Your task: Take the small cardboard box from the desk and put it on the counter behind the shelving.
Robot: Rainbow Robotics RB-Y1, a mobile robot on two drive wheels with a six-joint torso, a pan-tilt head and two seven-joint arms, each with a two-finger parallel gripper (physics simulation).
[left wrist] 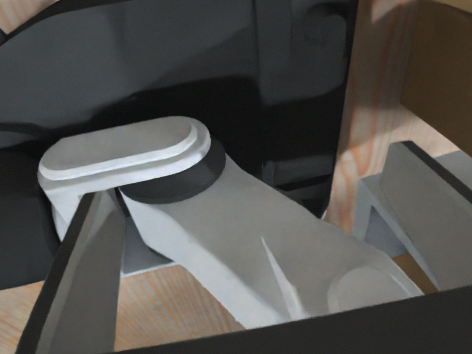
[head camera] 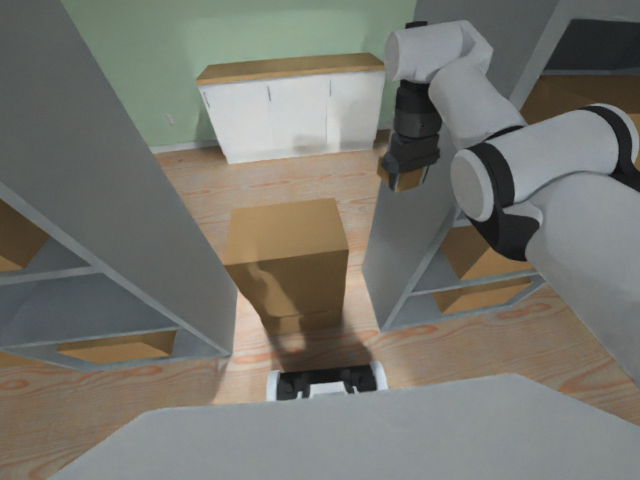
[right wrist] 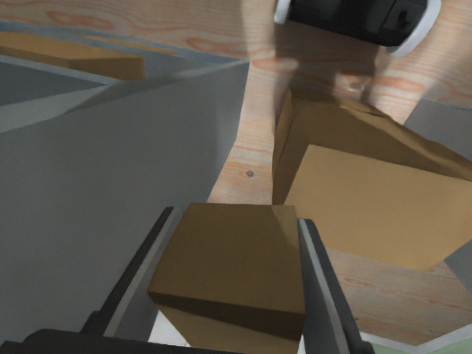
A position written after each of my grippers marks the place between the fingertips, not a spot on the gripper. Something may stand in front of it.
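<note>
You'd find my left gripper at (left wrist: 252, 185), and my right gripper at (head camera: 406, 185) and also at (right wrist: 237, 223). There's a small cardboard box (right wrist: 230, 271) too, though in the left wrist view it's out of frame. And I can see a counter (head camera: 266, 109).
</note>
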